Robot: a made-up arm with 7 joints.
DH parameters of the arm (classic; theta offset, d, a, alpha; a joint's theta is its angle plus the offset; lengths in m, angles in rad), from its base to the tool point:
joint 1: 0 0.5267 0 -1.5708
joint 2: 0 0 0 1.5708
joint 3: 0 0.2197 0.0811 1.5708
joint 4: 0 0 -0.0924 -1.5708
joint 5: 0 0.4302 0 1.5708
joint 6: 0 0 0.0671 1.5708
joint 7: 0 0 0 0
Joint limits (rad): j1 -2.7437..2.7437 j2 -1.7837..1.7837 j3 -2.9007..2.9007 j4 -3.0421..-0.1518 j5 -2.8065..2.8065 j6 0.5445..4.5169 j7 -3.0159..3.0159
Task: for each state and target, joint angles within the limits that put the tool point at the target. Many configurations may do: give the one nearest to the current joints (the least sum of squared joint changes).
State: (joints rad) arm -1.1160 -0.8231 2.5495 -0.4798 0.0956 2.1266 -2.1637
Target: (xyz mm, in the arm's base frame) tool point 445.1 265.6 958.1
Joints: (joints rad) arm -1.5548 -0.0526 2.0794 -1.4078 0.2151 2.7345 -2.1637
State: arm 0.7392 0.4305 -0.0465 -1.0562 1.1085 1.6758 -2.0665
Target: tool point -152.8 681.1 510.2
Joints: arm 1.4838 0.7811 0.4168 -1.2698 1.1076 1.6156 -2.0665
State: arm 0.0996 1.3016 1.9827 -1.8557 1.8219 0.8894 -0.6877
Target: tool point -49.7 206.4 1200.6
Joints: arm 0.2743 0.7171 2.6233 -1.1513 1.9105 1.0385 -0.6877
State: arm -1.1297 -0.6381 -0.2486 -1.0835 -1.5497 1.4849 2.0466
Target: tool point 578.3 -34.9 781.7
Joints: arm -0.4820 -0.0321 0.4175 -1.7185 -1.5488 1.5596 2.0466
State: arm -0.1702 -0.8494 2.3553 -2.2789 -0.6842 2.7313 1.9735
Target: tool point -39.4 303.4 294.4
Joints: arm -0.0748 -0.6206 1.9976 -2.8315 -0.7358 3.0434 1.9735
